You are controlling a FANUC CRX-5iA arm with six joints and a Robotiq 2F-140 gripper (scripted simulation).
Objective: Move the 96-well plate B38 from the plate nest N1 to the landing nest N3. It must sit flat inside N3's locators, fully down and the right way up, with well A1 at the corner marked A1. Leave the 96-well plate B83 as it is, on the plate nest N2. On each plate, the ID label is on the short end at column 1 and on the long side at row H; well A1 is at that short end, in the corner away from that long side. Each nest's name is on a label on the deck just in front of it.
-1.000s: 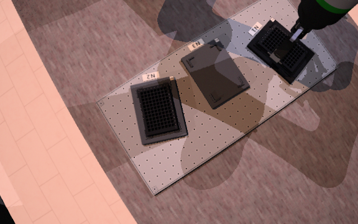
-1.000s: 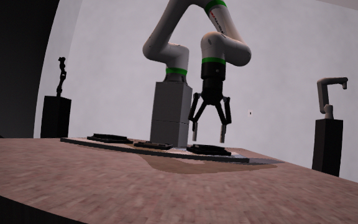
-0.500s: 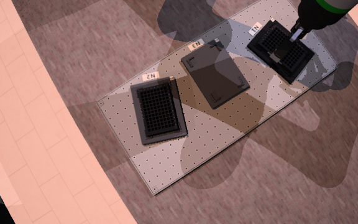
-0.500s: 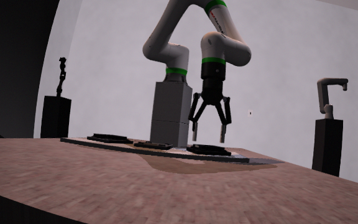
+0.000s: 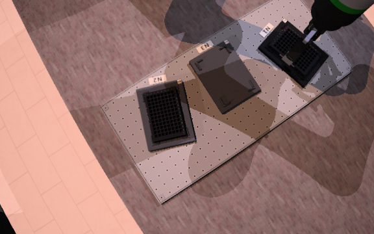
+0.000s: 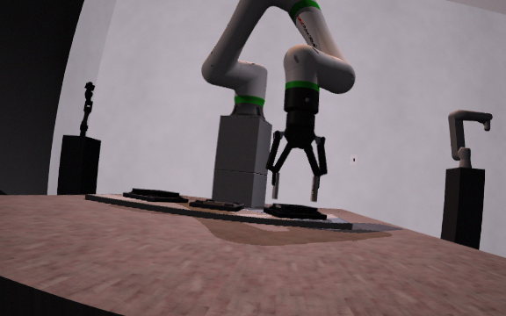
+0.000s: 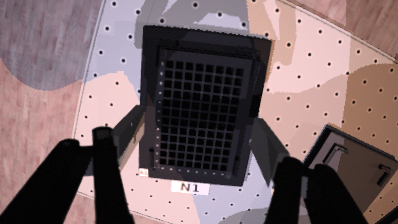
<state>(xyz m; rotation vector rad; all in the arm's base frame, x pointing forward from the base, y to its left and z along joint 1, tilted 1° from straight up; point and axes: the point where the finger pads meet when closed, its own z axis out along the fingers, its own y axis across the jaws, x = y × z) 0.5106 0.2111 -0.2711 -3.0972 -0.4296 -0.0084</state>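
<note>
Right now the plate nest N1 is 60 mm below my hand. The rest, counted from my hand: N1 label (90 mm behind, 30 mm to the right, 60 mm below); A1 mark (120 mm behind, 150 mm to the right, 50 mm below); landing nest N3 (40 mm behind, 200 mm to the right, 60 mm below).
</note>
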